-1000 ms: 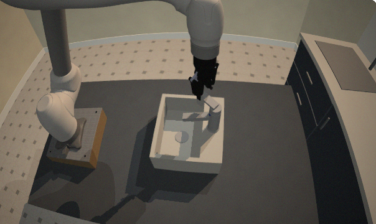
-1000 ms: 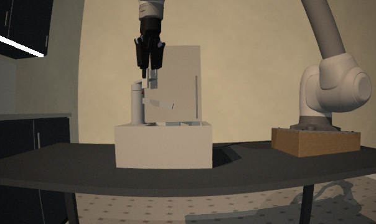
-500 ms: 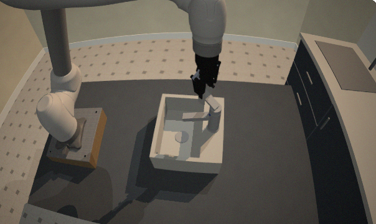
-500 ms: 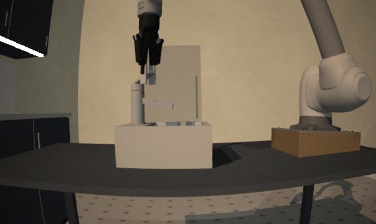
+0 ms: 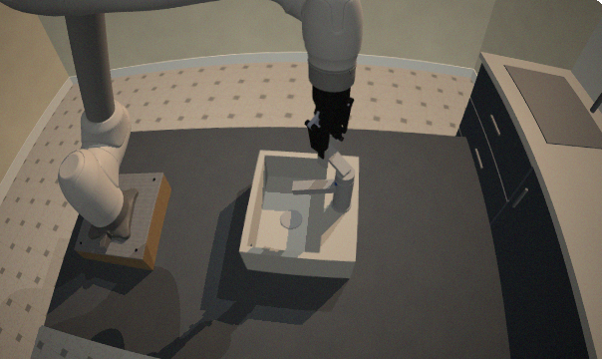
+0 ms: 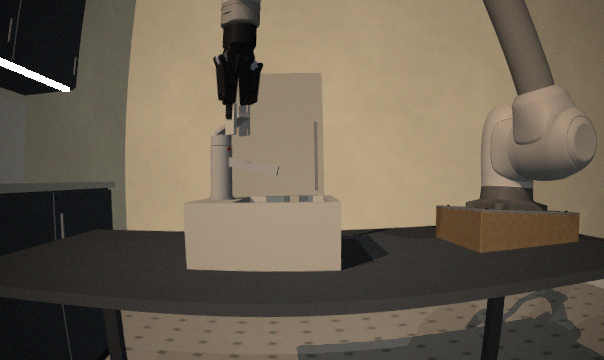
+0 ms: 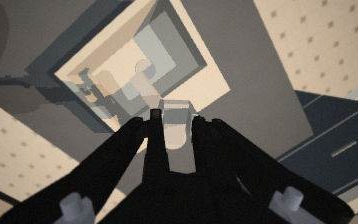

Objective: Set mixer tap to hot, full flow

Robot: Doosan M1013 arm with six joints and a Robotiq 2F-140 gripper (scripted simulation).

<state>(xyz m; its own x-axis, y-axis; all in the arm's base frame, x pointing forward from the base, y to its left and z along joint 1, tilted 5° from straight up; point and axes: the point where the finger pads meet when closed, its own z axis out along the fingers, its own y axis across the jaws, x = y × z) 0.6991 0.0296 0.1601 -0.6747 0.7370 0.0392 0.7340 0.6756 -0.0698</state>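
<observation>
Now: hand 10 mm to the left of the lever, 10 mm short of it and 10 mm above it. Also, from my hand: white sink 260 mm below, 80 mm behind, 20 mm to the right.
</observation>
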